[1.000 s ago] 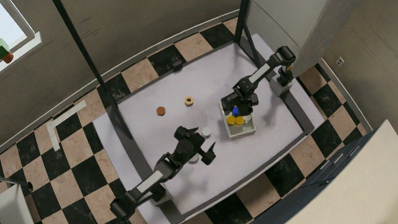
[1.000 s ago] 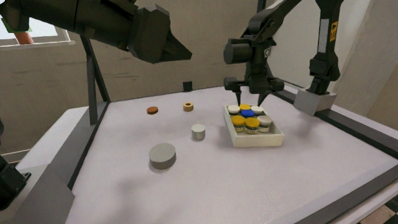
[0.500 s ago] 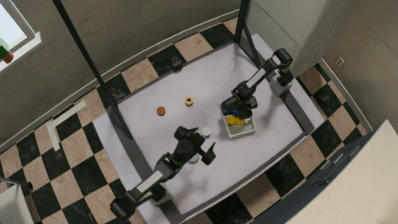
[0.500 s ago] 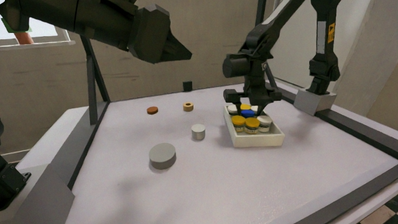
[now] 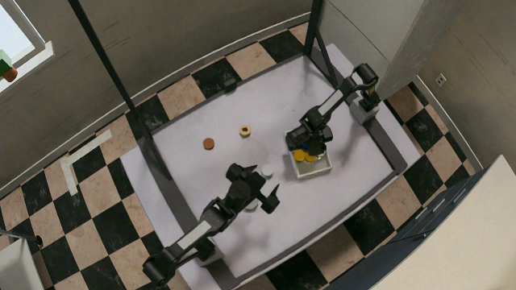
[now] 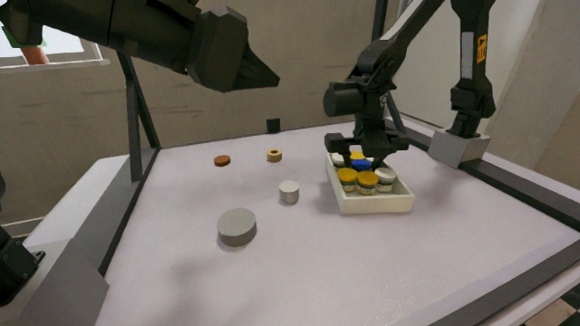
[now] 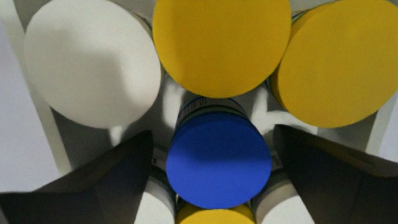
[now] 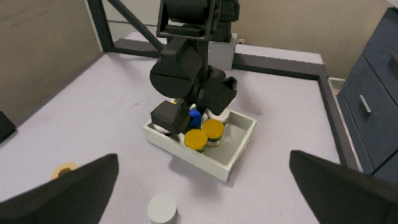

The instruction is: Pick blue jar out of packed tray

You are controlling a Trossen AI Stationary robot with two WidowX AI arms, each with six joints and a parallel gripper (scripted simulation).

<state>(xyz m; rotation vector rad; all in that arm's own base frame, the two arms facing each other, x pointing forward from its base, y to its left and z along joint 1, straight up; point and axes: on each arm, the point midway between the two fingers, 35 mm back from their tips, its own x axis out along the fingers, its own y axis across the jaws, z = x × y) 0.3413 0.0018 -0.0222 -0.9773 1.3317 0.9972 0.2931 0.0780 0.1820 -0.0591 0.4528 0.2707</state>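
My left gripper is now 30 mm above the blue jar. From my left hand the other things lie so: wide grey disc 330 mm to the right, 50 mm below, 10 mm ahead; tan ring 220 mm behind, 140 mm to the right, 50 mm below; brown disc 290 mm to the right, 280 mm behind, 50 mm below.
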